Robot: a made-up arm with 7 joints. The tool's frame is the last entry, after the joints. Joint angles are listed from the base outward.
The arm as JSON. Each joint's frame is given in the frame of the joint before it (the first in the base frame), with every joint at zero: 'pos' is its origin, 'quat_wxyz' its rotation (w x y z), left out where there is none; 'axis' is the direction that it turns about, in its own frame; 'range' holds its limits. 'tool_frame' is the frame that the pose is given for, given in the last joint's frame.
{
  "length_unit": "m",
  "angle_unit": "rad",
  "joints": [
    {
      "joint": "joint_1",
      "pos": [
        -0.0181,
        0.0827,
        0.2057
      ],
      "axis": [
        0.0,
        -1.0,
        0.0
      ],
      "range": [
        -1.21,
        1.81
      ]
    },
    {
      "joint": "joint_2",
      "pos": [
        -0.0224,
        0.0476,
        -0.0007
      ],
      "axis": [
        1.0,
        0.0,
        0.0
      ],
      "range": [
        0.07,
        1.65
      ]
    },
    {
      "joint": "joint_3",
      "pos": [
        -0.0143,
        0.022,
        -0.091
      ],
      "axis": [
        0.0,
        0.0,
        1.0
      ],
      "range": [
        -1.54,
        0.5
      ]
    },
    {
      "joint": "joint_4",
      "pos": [
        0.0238,
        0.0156,
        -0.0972
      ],
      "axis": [
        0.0,
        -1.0,
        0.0
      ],
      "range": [
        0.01,
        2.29
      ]
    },
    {
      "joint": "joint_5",
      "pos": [
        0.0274,
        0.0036,
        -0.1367
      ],
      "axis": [
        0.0,
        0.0,
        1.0
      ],
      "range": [
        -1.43,
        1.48
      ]
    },
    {
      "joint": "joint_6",
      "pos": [
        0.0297,
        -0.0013,
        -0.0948
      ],
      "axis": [
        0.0,
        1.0,
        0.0
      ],
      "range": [
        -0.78,
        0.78
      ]
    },
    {
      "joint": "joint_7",
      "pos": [
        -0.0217,
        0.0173,
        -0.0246
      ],
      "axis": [
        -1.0,
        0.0,
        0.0
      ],
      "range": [
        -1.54,
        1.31
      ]
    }
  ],
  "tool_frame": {
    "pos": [
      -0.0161,
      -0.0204,
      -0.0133
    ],
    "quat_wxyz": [
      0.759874,
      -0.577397,
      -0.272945,
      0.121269
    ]
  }
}
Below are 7 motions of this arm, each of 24 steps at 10 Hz.
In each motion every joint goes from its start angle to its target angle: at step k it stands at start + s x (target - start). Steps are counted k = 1, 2, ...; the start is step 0. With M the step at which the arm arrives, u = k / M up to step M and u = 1 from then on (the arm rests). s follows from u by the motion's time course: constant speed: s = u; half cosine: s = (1 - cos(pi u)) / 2; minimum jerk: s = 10 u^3 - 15 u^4 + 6 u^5.
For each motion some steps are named. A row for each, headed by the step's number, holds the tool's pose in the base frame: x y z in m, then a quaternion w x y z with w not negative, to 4 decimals.
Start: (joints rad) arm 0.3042 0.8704 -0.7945 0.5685 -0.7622 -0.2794 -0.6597
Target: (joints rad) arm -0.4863 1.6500 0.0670 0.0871 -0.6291 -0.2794 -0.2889
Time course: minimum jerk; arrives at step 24
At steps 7, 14, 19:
7: 0.1620 0.4397 -0.0670 0.6914 -0.1227 -0.0426 -0.7107
14: 0.0555 0.5797 0.1105 0.8551 -0.0185 0.1322 -0.5010
19: 0.0513 0.5952 0.2311 0.8891 0.0653 0.1863 -0.4130

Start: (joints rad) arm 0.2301 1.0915 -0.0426 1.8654 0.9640 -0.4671 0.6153
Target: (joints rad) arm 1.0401 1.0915 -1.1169 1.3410 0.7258 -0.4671 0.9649
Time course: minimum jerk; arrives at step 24
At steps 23, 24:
23: 0.2955 0.2155 0.1419 0.1880 -0.6515 -0.1588 -0.7176
24: 0.2955 0.2155 0.1419 0.1882 -0.6515 -0.1586 -0.7176

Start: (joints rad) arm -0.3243 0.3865 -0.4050 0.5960 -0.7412 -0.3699 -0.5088
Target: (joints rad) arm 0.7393 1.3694 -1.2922 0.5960 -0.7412 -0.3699 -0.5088
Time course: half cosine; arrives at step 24
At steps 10, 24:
10: 0.1427 0.3243 -0.1575 0.5969 -0.3250 -0.0820 -0.7290
24: 0.1857 0.4904 0.0381 0.6557 -0.0614 0.1162 -0.7435

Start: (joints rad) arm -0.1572 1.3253 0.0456 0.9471 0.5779 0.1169 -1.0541
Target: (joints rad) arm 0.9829 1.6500 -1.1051 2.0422 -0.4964 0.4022 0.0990
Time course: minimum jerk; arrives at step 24
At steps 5, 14, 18, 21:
5: 0.2037 0.4576 0.1530 0.6878 0.2587 -0.5976 -0.3206
14: 0.2265 0.2813 0.1872 0.6256 0.0345 -0.3047 -0.7174
18: 0.1978 0.2305 0.1857 0.6059 0.0259 -0.1492 -0.7810
21: 0.1850 0.2151 0.1842 0.6017 0.0305 -0.0997 -0.7919

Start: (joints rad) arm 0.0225 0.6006 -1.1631 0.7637 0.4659 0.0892 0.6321
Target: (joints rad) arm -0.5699 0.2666 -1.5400 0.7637 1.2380 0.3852 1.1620
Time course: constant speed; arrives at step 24
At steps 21, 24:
21: -0.2079 0.0605 -0.1178 0.2058 -0.8265 0.1587 0.4994
24: -0.2356 0.0450 -0.0934 0.1449 -0.7865 0.1612 0.5783

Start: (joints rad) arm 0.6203 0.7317 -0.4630 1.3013 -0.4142 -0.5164 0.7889
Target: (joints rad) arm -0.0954 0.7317 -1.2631 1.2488 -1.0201 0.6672 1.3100
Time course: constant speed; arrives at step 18
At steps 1, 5, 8, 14, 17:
1: 0.2998 0.2057 0.1199 0.3741 -0.4425 -0.0134 -0.8149
5: 0.2623 0.1876 0.0330 0.4738 -0.5326 0.1540 -0.6842
8: 0.2177 0.1755 -0.0204 0.5258 -0.5611 0.2781 -0.5757
14: 0.0996 0.1538 -0.0890 0.5799 -0.5300 0.4954 -0.3707
17: 0.0317 0.1446 -0.1023 0.5883 -0.4830 0.5805 -0.2891

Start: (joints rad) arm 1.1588 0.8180 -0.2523 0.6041 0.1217 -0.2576 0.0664
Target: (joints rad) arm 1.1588 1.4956 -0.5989 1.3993 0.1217 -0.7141 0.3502
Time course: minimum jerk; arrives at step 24
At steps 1, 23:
1: 0.3090 0.4104 0.2443 0.4053 -0.1434 -0.7490 -0.5042
23: 0.2130 0.3069 0.3501 0.3074 -0.0569 -0.2835 -0.9066

